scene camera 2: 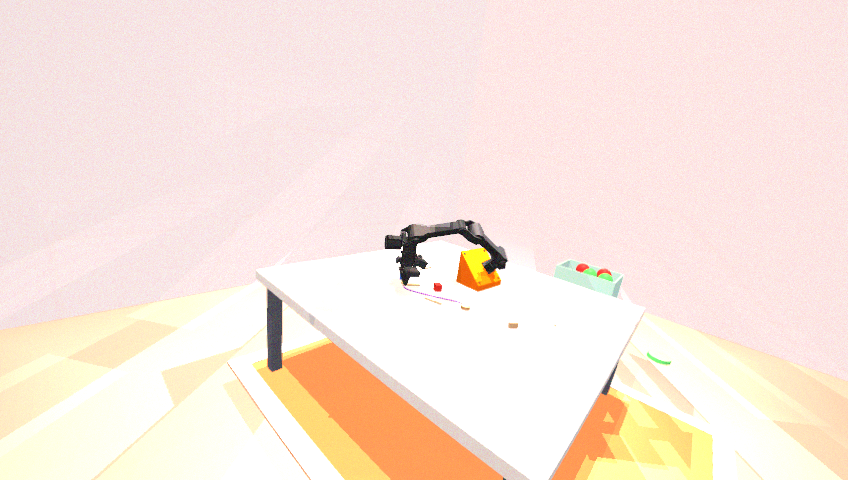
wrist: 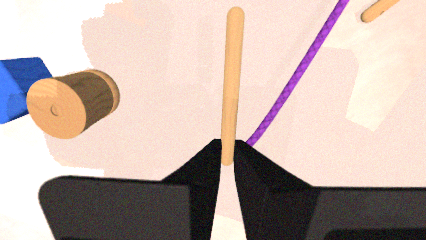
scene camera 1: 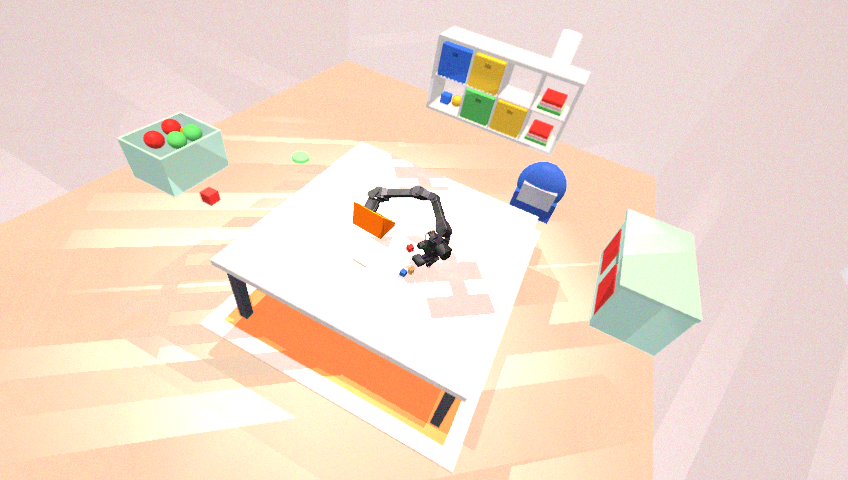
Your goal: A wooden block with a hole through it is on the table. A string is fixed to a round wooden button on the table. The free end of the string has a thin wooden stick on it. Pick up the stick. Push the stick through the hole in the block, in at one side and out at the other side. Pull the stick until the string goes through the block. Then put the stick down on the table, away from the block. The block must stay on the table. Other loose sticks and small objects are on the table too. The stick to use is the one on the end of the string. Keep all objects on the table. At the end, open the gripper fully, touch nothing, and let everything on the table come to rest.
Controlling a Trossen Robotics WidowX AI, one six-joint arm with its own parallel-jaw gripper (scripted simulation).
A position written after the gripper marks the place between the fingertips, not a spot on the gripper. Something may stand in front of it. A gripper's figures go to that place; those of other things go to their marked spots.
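Labels:
A short wooden cylinder [wrist: 65, 106] sits 12 cm from the lens, while the gripper [wrist: 227, 146] is 11 cm from the lens.

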